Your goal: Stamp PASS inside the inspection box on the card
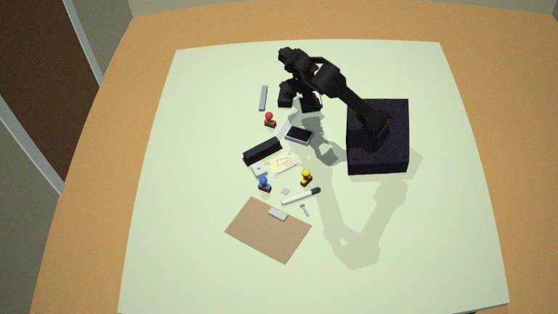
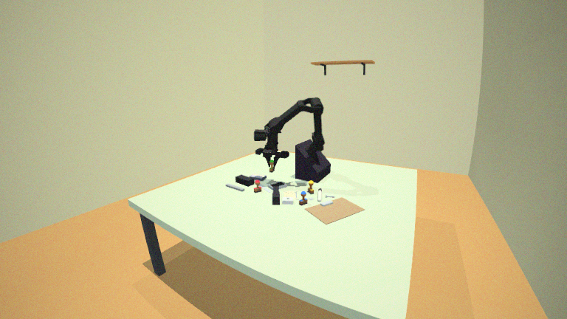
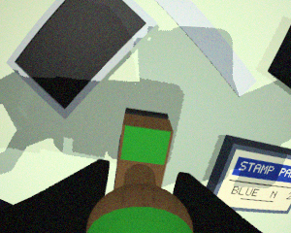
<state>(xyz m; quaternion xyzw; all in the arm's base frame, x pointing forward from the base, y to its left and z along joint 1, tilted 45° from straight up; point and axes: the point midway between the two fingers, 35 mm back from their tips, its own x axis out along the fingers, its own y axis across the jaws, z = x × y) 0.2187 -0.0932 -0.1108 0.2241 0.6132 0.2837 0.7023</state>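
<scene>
My gripper tip is now 30 mm short of the ink pad, 50 mm to the right of it and 90 mm above it. From my gripper tip the other things lie so: red stamp: 140 mm ahead, 10 mm to the right, 80 mm below; blue-and-white box: 30 mm behind, 120 mm to the right, 90 mm below; green stamp: right at my gripper tip.
</scene>
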